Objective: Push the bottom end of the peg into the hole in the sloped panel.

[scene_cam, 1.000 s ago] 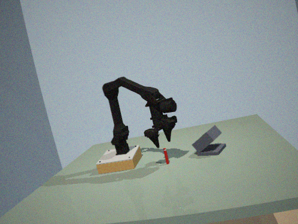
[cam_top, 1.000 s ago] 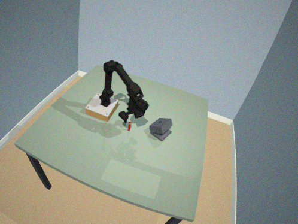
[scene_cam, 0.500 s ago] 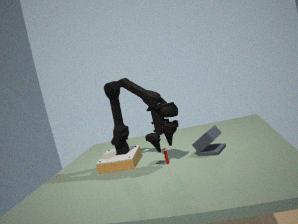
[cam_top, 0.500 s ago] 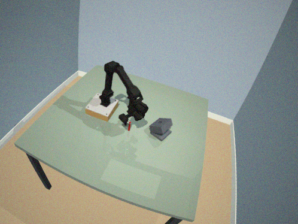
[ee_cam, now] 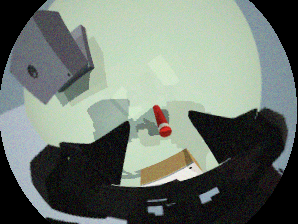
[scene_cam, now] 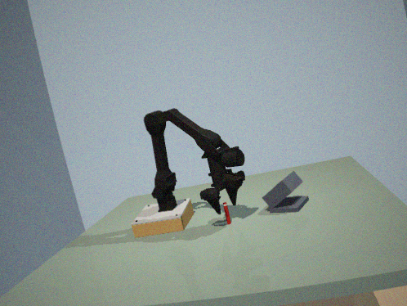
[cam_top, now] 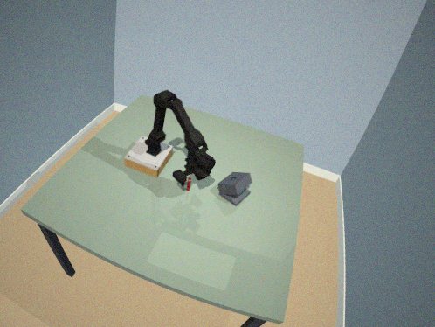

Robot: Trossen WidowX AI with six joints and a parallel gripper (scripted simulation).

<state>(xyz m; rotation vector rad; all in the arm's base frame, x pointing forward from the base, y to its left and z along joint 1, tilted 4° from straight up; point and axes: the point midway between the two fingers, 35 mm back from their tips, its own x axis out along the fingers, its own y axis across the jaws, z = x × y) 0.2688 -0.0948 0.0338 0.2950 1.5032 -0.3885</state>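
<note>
My gripper tip is now right at the red peg. Round my gripper tip: grey sloped panel: 20 cm ahead, 11 cm to the left, 1 cm above.
</note>
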